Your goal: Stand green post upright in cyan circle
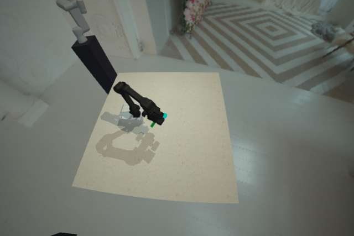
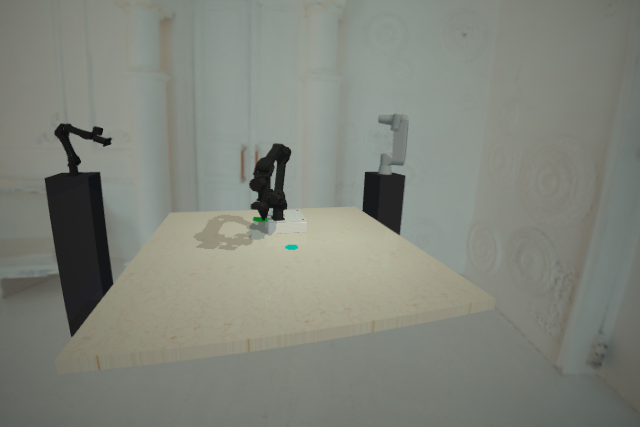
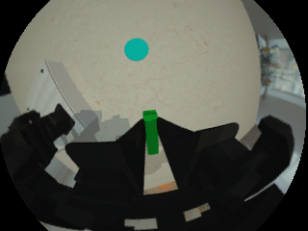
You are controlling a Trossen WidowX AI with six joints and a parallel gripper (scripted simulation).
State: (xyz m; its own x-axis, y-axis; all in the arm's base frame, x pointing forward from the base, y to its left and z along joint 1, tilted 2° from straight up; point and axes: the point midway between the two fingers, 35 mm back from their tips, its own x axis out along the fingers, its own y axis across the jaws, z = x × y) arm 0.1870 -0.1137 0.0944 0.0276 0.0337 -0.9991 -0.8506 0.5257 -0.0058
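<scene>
My gripper tip is now 130 mm above the cyan circle, 120 mm to the right of it and 60 mm short of it. From my gripper tip the other things lie so: green post (20 mm to the right, 10 mm behind).
</scene>
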